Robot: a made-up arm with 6 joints.
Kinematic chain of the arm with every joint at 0, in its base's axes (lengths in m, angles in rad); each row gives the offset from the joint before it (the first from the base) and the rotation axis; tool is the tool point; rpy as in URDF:
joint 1: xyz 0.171 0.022 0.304 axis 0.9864 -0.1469 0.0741
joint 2: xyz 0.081 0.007 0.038 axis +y
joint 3: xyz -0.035 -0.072 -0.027 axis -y
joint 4: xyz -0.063 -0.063 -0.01 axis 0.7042 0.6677 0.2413
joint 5: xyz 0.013 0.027 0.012 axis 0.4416 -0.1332 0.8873
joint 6: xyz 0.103 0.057 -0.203 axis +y
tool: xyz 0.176 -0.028 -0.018 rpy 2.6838 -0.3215 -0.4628
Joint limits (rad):
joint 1: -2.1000..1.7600
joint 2: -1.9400..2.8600
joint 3: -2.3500..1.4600
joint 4: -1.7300..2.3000
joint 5: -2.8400..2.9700
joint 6: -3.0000..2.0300
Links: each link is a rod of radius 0.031 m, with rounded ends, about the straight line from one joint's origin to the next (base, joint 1, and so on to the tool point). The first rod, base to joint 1, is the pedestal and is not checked.
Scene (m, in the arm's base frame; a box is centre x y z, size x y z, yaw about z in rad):
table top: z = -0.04
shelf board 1: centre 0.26 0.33 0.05 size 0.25 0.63 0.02 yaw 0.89
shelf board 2: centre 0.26 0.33 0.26 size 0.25 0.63 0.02 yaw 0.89
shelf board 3: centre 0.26 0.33 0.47 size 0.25 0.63 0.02 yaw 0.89
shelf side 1: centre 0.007 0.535 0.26 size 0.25 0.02 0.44 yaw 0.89
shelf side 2: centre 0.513 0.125 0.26 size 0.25 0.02 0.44 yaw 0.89
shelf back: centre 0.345 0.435 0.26 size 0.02 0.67 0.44 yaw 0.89
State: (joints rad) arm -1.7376 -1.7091 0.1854 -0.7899 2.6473 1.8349
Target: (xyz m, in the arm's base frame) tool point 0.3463 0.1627 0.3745
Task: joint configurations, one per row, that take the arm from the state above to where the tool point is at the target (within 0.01 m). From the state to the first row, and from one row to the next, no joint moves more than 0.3 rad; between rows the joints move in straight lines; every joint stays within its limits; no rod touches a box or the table.
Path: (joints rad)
1: -1.6704 -1.5776 0.0786 -0.7345 2.6749 1.5630
2: -1.6032 -1.4462 -0.0282 -0.6790 2.7026 1.2912
3: -1.5360 -1.3147 -0.1350 -0.6236 2.7302 1.0193
4: -1.4688 -1.1833 -0.2418 -0.5681 2.7578 0.7475
5: -1.4016 -1.0518 -0.3486 -0.5127 2.7854 0.4756
6: -1.3344 -0.9204 -0.4554 -0.4572 2.8131 0.2037
7: -1.2239 -0.8218 -0.6638 -0.1842 2.5554 -0.0867
8: -1.1134 -0.7232 -0.8722 0.0887 2.2977 -0.3771
9: -1.0028 -0.6246 -1.0806 0.3617 2.0400 -0.6675
10: -0.8923 -0.5260 -1.2890 0.6347 1.7823 -0.9579

